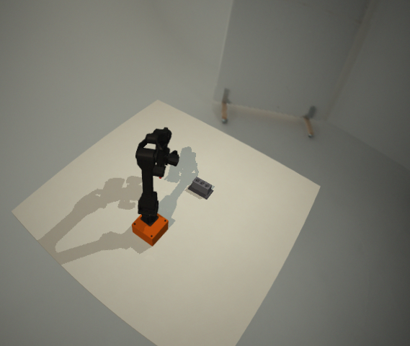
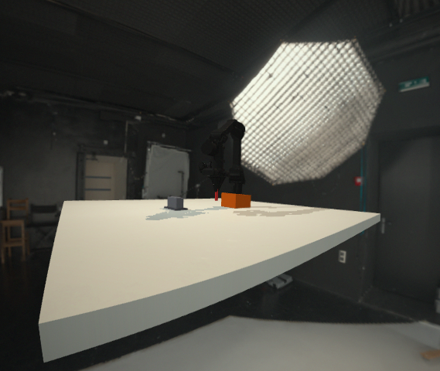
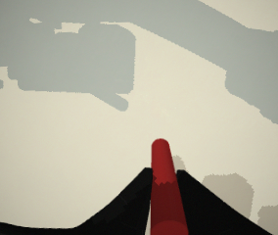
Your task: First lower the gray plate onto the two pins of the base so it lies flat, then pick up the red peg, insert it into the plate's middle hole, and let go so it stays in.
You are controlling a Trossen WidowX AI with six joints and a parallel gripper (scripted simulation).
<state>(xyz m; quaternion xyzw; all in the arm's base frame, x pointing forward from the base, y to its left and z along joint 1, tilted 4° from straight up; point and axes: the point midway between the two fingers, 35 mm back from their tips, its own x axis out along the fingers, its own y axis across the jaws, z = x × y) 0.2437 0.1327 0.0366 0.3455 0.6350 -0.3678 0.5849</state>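
The gray plate lies 19 cm to the right of my gripper tip, 11 cm ahead of it and 5 cm below it. The rest, counted from my gripper tip: red peg (right at my gripper tip); then dark flat base (19 cm to the right, 11 cm ahead, 9 cm below).
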